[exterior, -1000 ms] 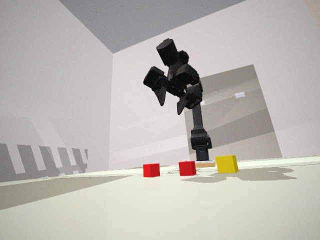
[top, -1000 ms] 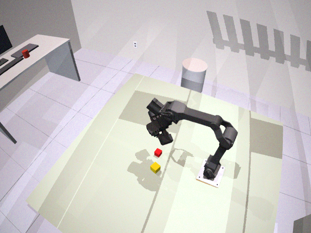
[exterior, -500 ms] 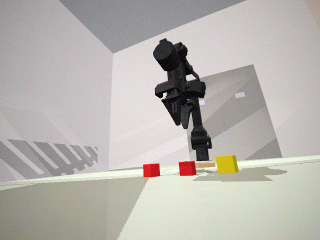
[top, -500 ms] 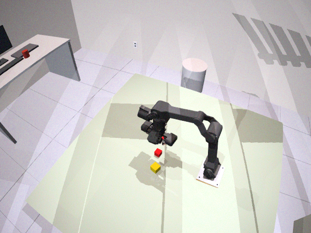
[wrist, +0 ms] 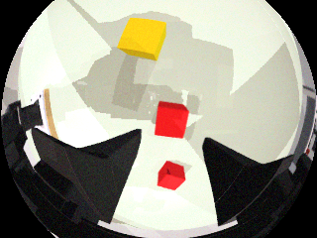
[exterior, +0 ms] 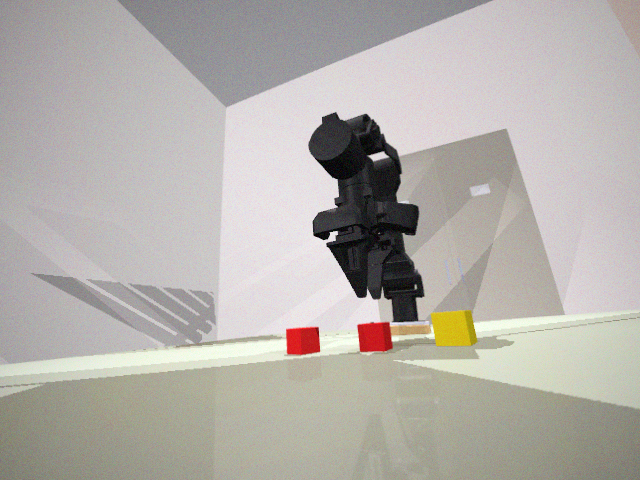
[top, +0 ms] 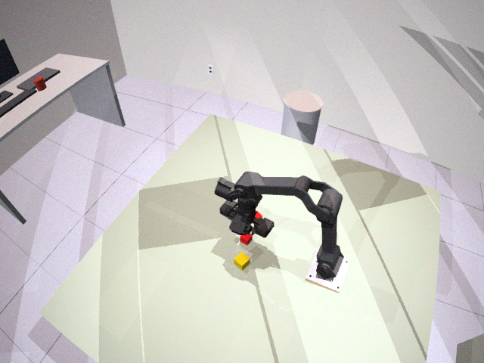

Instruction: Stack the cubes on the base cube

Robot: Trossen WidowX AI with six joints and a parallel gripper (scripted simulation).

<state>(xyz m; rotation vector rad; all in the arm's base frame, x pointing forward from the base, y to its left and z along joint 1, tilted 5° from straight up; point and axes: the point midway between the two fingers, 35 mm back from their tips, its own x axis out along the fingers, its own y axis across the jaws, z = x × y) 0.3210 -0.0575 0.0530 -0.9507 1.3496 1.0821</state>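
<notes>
My gripper tip is now 2 cm past the yellow cube, 10 cm to the right of it and 4 cm above it.
</notes>
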